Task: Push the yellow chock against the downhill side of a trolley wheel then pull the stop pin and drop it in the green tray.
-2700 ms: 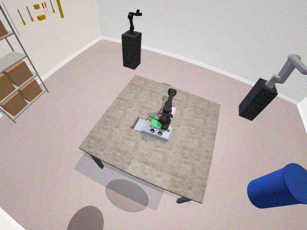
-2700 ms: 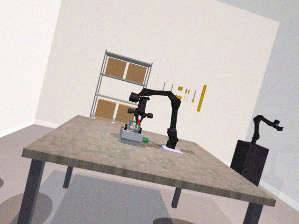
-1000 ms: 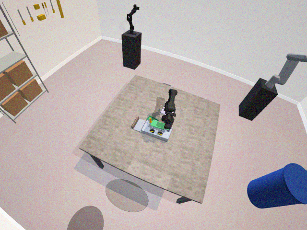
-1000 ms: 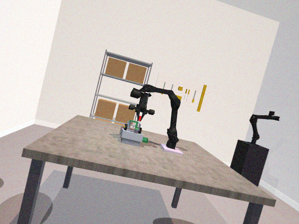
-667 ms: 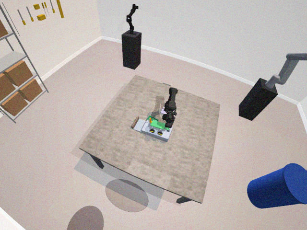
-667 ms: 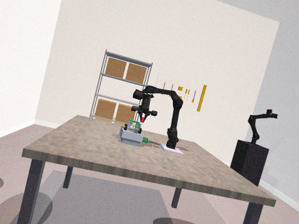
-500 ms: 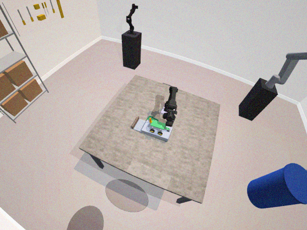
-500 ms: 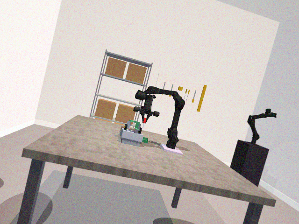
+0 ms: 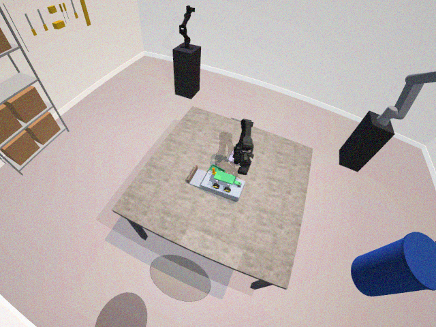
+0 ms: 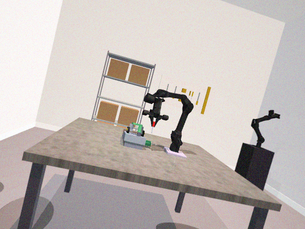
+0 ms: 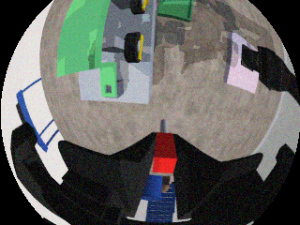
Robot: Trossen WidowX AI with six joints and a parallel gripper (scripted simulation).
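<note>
The green tray lies 230 mm to the right of my gripper tip, 180 mm below it and 20 mm behind it. From my gripper tip the other things lie so: red-headed stop pin: right at my gripper tip; trolley: 120 mm to the right, 100 mm ahead, 60 mm below; yellow chock: 210 mm to the right, 90 mm below, 50 mm ahead.
</note>
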